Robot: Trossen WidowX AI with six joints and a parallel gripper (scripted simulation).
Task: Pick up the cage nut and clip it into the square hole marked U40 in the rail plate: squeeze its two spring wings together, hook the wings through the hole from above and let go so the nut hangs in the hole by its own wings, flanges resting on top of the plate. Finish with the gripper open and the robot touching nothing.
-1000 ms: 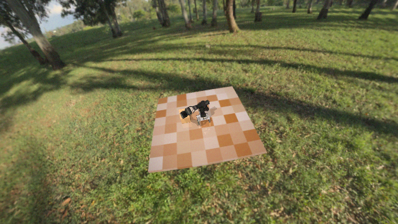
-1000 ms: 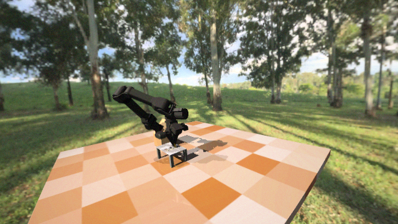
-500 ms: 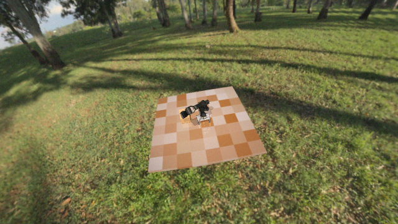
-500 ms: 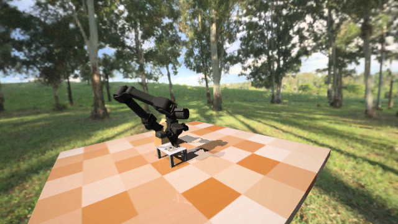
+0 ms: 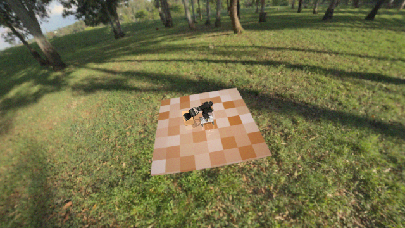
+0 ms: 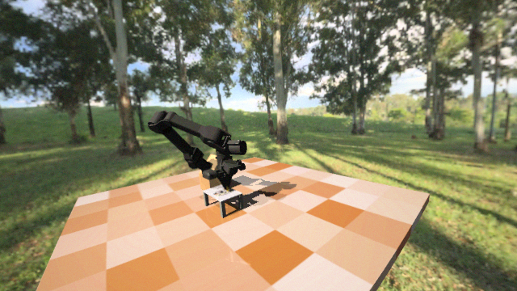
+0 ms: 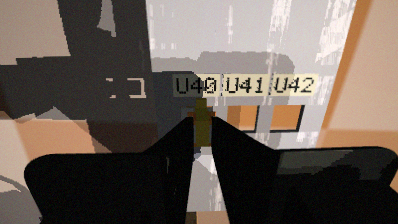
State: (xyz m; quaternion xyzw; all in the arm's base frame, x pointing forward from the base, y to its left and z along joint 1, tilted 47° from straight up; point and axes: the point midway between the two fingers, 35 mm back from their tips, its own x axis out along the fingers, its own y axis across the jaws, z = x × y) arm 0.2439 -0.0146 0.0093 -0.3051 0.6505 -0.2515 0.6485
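Right now my gripper tip is 10 mm above the cage nut.
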